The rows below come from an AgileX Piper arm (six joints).
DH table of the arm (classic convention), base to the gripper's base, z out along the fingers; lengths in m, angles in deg. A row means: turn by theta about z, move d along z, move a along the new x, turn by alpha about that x. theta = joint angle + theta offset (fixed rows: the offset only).
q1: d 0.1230  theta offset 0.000  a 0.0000  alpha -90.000
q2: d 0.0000  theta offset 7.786  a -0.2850  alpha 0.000
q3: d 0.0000  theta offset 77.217  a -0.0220  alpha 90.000
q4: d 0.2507  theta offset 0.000  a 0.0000  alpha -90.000
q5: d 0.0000  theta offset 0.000  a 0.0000  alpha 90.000
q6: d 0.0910  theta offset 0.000  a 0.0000  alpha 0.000
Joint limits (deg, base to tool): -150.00..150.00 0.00..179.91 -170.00..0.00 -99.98..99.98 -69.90..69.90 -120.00..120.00
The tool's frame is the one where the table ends.
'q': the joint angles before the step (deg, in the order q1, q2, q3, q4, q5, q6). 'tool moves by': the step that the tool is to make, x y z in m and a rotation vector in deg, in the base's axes. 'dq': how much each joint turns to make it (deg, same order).
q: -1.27, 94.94, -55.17, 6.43, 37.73, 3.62
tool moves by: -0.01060, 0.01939, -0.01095, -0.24, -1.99, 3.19
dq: 3.81, -1.04, 4.52, 0.11, -5.50, 0.06
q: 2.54, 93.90, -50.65, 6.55, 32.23, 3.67
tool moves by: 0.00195, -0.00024, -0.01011, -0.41, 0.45, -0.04
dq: 0.06, 1.67, 0.54, -0.45, -1.77, 0.25
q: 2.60, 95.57, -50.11, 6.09, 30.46, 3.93
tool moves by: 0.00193, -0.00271, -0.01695, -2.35, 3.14, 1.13
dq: 0.00, 3.17, 0.02, -3.48, 0.00, 1.26
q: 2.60, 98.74, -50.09, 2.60, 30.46, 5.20
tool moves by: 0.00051, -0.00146, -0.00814, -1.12, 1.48, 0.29
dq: 0.00, 1.50, 0.05, -1.85, -0.04, 1.05
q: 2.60, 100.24, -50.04, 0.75, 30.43, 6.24
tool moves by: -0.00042, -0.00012, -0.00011, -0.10, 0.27, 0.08
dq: 0.00, 0.00, 0.00, -0.13, 0.27, 0.02
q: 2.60, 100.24, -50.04, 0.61, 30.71, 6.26
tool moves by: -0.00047, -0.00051, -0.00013, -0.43, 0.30, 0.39
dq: 0.00, 0.00, 0.00, -0.61, 0.32, 0.04
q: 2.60, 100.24, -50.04, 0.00, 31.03, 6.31
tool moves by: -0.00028, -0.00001, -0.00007, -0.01, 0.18, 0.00
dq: 0.00, 0.00, 0.00, 0.00, 0.18, 0.00
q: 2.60, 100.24, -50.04, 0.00, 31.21, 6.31
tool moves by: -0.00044, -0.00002, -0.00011, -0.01, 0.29, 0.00
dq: 0.00, 0.00, 0.00, 0.01, 0.29, -0.01
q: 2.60, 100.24, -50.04, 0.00, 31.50, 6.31
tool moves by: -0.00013, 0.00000, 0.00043, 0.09, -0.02, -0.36
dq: 0.00, -0.09, 0.00, 0.01, 0.06, 0.36
